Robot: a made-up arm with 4 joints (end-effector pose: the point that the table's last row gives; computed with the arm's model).
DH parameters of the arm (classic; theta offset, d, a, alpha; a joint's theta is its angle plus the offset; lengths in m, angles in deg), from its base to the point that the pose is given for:
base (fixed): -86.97 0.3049 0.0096 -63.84
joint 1: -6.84 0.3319 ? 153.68
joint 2: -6.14 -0.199 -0.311 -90
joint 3: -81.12 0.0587 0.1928 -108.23
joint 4: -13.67 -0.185 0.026 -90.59
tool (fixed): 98.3 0.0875 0 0
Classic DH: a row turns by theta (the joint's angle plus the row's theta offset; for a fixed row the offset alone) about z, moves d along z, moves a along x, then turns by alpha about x.
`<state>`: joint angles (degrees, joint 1 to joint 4).
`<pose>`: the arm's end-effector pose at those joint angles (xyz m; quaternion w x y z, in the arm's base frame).
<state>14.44 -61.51 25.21 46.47</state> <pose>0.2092 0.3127 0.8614 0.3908 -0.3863 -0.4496 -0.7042</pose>
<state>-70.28 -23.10 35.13 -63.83</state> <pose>0.4115 0.3510 0.1518 0.2749 -0.5691 -0.4332 0.6426</pose>
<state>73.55 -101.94 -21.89 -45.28</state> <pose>0.4178 -0.4172 0.6842 0.7692 0.5066 -0.2585 -0.2913</pose>
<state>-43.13 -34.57 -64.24 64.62</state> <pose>0.7975 0.6054 0.3367 0.4232 0.8585 -0.0061 0.2896</pose>
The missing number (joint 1, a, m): -0.2452
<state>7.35 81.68 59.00 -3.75</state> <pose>0.2007 0.3311 0.3098 0.0191 0.2737 0.6803 -0.6796</pose>
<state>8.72 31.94 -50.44 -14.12</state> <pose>0.3782 0.8548 0.2513 0.0914 -0.9139 -0.3917 0.0539</pose>
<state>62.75 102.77 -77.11 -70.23</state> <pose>0.2651 0.7496 0.3014 0.2920 -0.8731 -0.3746 0.1103</pose>
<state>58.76 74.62 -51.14 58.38</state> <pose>0.2184 0.7402 0.4792 0.3777 0.7146 0.4322 0.3999</pose>
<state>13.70 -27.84 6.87 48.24</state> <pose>0.2226 0.5765 0.8019 0.2264 -0.5972 -0.5555 -0.5326</pose>
